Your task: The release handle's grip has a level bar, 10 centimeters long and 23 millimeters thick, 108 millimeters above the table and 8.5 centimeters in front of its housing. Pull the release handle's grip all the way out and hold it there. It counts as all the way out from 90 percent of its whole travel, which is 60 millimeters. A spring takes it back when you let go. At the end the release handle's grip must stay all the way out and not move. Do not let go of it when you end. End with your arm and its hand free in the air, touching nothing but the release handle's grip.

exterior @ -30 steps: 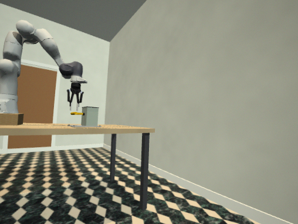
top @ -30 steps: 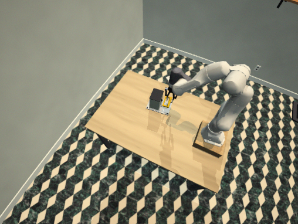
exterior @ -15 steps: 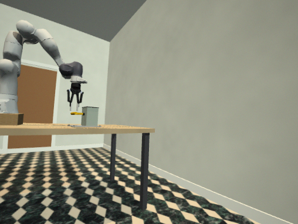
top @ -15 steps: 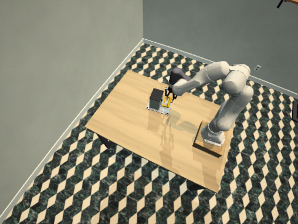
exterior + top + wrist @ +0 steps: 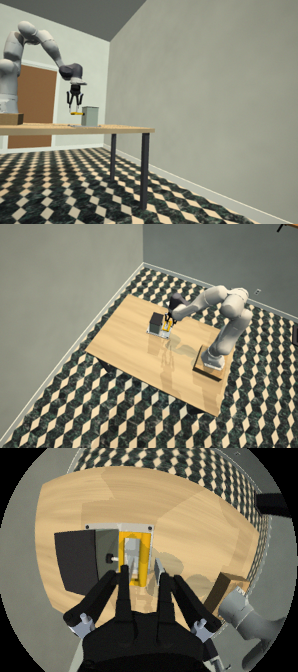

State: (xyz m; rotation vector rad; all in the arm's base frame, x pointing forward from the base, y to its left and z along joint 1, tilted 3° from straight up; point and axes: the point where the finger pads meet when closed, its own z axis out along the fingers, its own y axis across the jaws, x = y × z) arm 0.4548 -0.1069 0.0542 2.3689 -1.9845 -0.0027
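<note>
The plate is 100 mm ahead of my hand, 20 mm to the left of it and 140 mm below it.
</note>
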